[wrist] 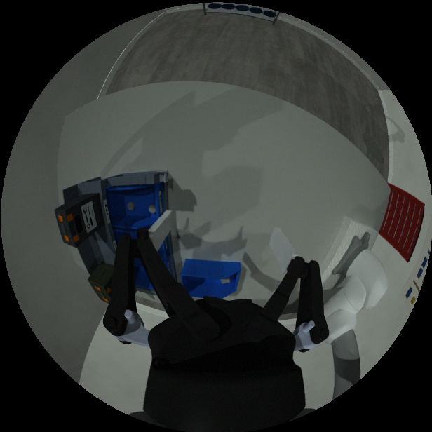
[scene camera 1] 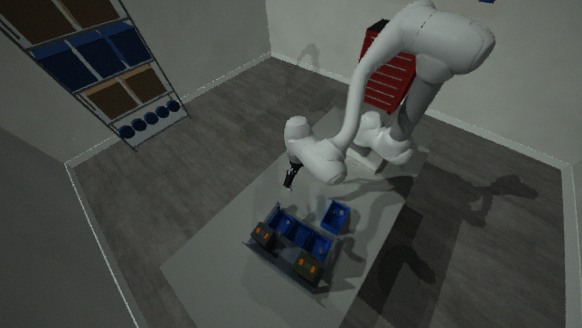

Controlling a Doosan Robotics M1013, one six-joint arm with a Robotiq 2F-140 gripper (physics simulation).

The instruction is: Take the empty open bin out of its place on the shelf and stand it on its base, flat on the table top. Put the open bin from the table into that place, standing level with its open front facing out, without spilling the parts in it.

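Frame: origin at the arm's base, x left, y down, z back, level; centimetres.
Where they show: gripper, between the fingertips: (scene camera 1: 297,180); arm's base, origin of its link: (scene camera 1: 360,143).
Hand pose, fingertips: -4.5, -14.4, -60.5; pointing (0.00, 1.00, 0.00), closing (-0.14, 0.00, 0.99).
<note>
Things, the pixels of their top centre, and the offset from my fingertips, as dx, dy, dz. "*": a spot on its surface instead.
- small shelf, a spot on its surface: (scene camera 1: 285,257) * +22.3, +8.5, -30.3
- middle bin, a spot on its surface: (scene camera 1: 300,233) * +17.9, +17.9, -15.7
- left bin, a spot on its surface: (scene camera 1: 281,222) * +5.9, +17.9, -19.2
- right bin, a spot on its surface: (scene camera 1: 319,246) * +29.7, +17.8, -13.2
- dark case, centre of its top: (scene camera 1: 262,232) +9.6, -3.7, -31.7
- green case, centre of its top: (scene camera 1: 307,265) +32.1, -1.2, -26.4
A small shelf (scene camera 1: 285,257) (wrist: 132,178) stands on the table and holds three blue open bins side by side. The middle bin (scene camera 1: 300,233) looks empty; in the wrist view the left finger mostly hides it. The left bin (scene camera 1: 281,222) (wrist: 132,200) and the right bin (scene camera 1: 319,246) have light parts in them. The blue open bin on the table (scene camera 1: 335,216) (wrist: 210,270) stands beside the shelf, apart from it, with light parts inside. My gripper (scene camera 1: 288,189) (wrist: 222,227) is wide open and empty, above the table, apart from the bins and the shelf.
A dark case (scene camera 1: 263,235) (wrist: 77,220) and a green case (scene camera 1: 307,266) (wrist: 101,283), both with orange latches, sit on the shelf's other side. The table (scene camera 1: 225,240) (wrist: 325,165) extends around the shelf. A red cabinet (scene camera 1: 390,82) (wrist: 404,220) and a tall rack (scene camera 1: 160,126) stand off the table.
</note>
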